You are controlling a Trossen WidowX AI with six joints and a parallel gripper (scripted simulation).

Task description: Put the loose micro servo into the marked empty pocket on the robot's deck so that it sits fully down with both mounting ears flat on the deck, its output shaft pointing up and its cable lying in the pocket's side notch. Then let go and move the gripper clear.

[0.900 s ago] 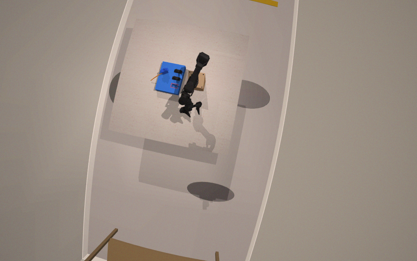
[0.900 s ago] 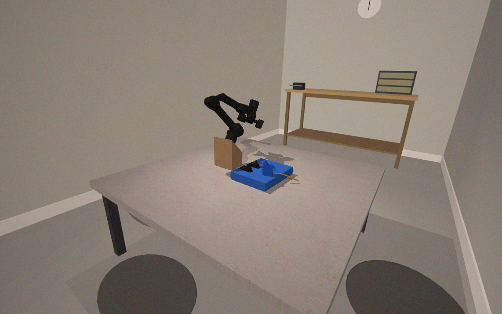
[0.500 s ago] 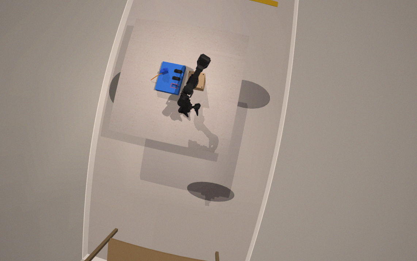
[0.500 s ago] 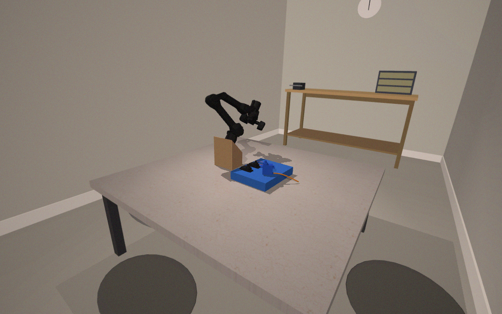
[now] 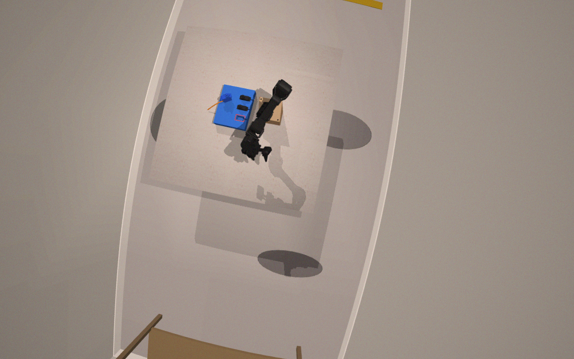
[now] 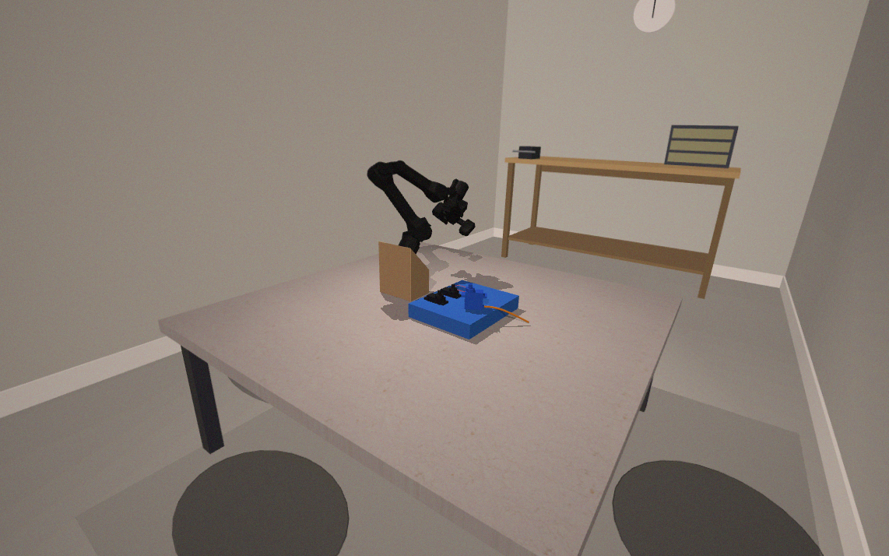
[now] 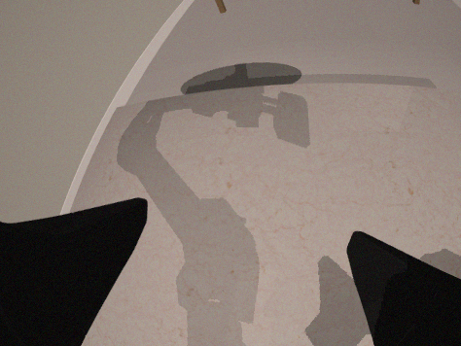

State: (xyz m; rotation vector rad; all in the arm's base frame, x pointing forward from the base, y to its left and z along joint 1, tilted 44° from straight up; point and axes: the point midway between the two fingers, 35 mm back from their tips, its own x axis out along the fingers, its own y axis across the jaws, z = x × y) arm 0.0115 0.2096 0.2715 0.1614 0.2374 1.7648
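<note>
Right now my gripper tip is 30 cm short of the blue deck, 39 cm to the left of it and 16 cm above it.
</note>
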